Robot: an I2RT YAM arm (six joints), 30 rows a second.
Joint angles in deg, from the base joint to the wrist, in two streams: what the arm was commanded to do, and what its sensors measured. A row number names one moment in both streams.
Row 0, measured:
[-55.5, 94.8, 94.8, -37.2, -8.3, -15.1]
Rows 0 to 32, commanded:
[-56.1, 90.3, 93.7, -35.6, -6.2, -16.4]
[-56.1, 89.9, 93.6, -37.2, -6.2, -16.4]
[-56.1, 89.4, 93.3, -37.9, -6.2, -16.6]
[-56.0, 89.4, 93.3, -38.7, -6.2, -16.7]
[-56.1, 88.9, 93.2, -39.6, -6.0, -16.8]
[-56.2, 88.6, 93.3, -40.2, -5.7, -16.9]
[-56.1, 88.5, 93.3, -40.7, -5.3, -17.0]
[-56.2, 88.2, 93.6, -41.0, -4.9, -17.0]
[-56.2, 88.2, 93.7, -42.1, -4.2, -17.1]
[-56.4, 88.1, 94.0, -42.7, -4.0, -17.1]
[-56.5, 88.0, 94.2, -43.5, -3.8, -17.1]
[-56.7, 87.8, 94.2, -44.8, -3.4, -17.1]
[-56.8, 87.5, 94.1, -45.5, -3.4, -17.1]
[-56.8, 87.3, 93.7, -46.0, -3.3, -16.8]
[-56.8, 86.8, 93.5, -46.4, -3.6, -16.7]
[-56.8, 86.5, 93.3, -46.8, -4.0, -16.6]
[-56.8, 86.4, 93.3, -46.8, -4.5, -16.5]
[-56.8, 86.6, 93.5, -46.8, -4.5, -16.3]
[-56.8, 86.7, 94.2, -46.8, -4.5, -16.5]
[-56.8, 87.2, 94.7, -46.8, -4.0, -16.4]
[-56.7, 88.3, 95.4, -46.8, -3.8, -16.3]
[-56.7, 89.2, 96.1, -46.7, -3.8, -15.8]
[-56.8, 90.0, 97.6, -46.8, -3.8, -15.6]
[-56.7, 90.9, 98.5, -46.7, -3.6, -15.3]
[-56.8, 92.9, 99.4, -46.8, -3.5, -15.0]
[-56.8, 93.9, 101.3, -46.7, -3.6, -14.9]
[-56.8, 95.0, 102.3, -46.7, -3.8, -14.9]
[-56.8, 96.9, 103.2, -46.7, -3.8, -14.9]
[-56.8, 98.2, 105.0, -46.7, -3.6, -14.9]
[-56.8, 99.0, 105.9, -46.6, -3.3, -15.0]
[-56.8, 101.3, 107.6, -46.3, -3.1, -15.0]
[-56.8, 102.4, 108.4, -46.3, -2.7, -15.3]
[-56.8, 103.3, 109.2, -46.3, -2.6, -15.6]
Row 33, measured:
[-56.3, 101.6, 104.1, -50.1, -4.4, -15.5]
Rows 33 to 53, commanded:
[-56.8, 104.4, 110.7, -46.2, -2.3, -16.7]
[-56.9, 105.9, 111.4, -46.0, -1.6, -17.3]
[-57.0, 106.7, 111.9, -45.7, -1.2, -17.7]
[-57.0, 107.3, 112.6, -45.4, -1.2, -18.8]
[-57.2, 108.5, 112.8, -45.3, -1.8, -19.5]
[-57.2, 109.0, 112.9, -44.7, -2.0, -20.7]
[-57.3, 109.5, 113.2, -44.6, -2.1, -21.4]
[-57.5, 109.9, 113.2, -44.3, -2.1, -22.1]
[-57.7, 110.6, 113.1, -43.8, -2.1, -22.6]
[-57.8, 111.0, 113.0, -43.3, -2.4, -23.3]
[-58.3, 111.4, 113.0, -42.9, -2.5, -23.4]
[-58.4, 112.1, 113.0, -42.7, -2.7, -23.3]
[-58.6, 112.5, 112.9, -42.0, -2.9, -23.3]
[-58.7, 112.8, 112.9, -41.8, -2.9, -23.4]
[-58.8, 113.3, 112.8, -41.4, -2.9, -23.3]
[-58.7, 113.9, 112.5, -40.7, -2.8, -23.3]
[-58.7, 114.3, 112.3, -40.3, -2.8, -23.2]
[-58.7, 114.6, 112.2, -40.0, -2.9, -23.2]
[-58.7, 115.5, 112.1, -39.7, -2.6, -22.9]
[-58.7, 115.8, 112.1, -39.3, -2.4, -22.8]
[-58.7, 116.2, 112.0, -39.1, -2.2, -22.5]
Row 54, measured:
[-58.5, 116.0, 109.2, -46.3, -2.8, -21.0]
